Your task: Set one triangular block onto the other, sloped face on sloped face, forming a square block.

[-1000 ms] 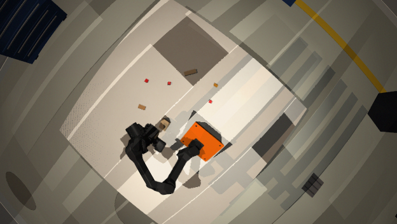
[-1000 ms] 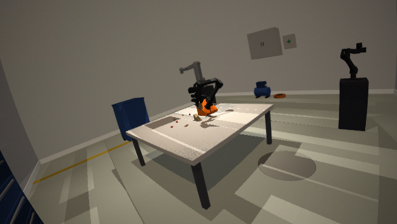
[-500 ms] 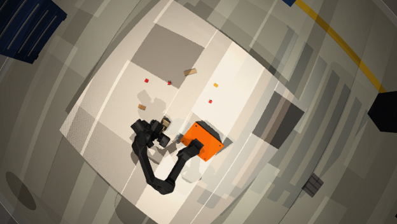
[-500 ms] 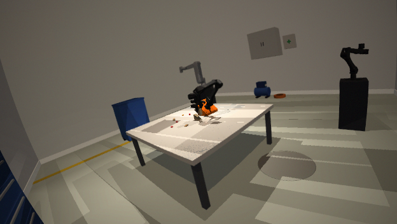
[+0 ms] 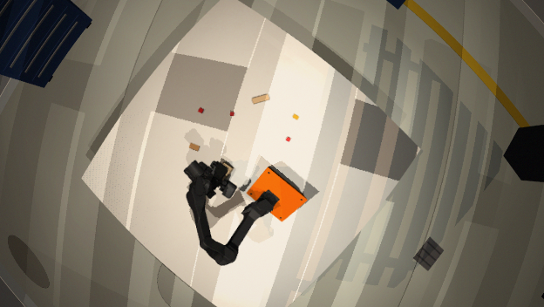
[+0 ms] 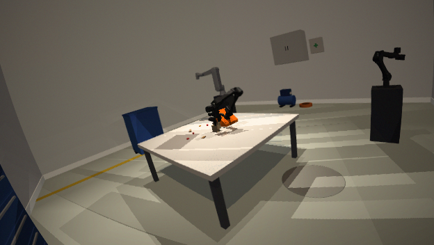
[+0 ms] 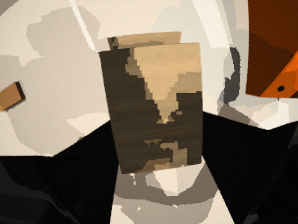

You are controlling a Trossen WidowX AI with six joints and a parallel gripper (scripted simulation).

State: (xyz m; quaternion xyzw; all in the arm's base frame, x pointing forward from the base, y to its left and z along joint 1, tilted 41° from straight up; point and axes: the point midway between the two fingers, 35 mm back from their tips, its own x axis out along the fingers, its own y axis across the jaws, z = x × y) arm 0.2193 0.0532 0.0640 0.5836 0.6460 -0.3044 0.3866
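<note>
My gripper tip is 10 mm to the right of the light wooden triangular block and 10 mm below it. Also, from my gripper tip: small orange cube 410 mm to the right, 70 mm behind, 60 mm below.
</note>
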